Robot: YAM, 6 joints.
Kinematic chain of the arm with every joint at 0, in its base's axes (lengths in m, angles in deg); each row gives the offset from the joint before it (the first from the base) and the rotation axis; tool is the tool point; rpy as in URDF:
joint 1: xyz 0 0 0.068 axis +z
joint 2: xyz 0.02 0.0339 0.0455 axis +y
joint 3: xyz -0.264 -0.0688 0 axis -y
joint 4: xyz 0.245 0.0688 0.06 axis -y
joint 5: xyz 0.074 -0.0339 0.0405 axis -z
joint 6: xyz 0.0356 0 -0.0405 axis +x
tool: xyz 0 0 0 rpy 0 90 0
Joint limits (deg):
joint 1: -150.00..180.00
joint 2: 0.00..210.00
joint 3: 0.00..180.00
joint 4: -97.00..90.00
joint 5: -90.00..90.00
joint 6: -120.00..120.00
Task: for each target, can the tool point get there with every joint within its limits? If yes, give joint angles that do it. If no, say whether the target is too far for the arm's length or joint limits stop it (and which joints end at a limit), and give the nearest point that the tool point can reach.
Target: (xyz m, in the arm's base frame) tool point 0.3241 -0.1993 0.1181
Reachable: yes | joints -36.67 116.76 53.67 35.35 -71.08 17.77
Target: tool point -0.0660 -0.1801 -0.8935
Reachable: no: too far | nearest point -0.0775 -0.2114 -0.3796 | short by 0.515 m
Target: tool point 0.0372 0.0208 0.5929
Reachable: yes | joints 54.95 59.64 125.02 -63.25 31.44 3.79
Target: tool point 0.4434 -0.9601 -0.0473
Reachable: no: too far | nearest point 0.2677 -0.5796 0.0177 | short by 0.424 m
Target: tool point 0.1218 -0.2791 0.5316
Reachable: yes | joints 115.84 24.60 133.10 -46.46 -19.81 -47.55
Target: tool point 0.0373 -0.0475 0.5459
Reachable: yes | joints -62.26 39.36 71.62 18.42 -17.90 -20.40
